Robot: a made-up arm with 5 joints.
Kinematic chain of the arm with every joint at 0, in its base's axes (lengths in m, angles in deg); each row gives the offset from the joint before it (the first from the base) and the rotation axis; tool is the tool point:
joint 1: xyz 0 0 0.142 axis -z
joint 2: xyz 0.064 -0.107 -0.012 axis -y
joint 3: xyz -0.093 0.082 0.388 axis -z
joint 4: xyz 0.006 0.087 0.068 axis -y
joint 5: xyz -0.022 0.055 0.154 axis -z
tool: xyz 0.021 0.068 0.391
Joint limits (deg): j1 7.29..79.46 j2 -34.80..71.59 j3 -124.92..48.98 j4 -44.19..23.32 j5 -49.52..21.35
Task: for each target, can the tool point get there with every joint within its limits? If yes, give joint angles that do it. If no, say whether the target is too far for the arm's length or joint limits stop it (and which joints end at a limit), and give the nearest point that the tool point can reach.
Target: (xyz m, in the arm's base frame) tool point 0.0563 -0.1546 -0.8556
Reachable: no: joint limits stop it (at a limit: joint 1, joint 2, joint 3, joint 4, joint 5) | nearest point -0.8465 0.3012 -0.0678 | short by 1.282 m
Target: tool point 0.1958 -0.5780 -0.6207
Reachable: no: joint limits stop it (at a limit: joint 2, joint 4, joint 5) | nearest point 0.2663 -0.7861 0.6100 | short by 1.250 m
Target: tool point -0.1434 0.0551 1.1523
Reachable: yes | joints 28.41 -6.02 -65.79 6.05 -30.17
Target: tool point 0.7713 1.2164 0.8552
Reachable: no: too far | nearest point 0.2758 0.7273 0.6023 | short by 0.741 m
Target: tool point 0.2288 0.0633 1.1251
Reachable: yes | joints 43.44 -7.58 -18.73 -9.13 0.46
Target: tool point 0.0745 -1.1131 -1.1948
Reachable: no: too far | nearest point 0.0999 -0.8247 0.6105 | short by 1.828 m
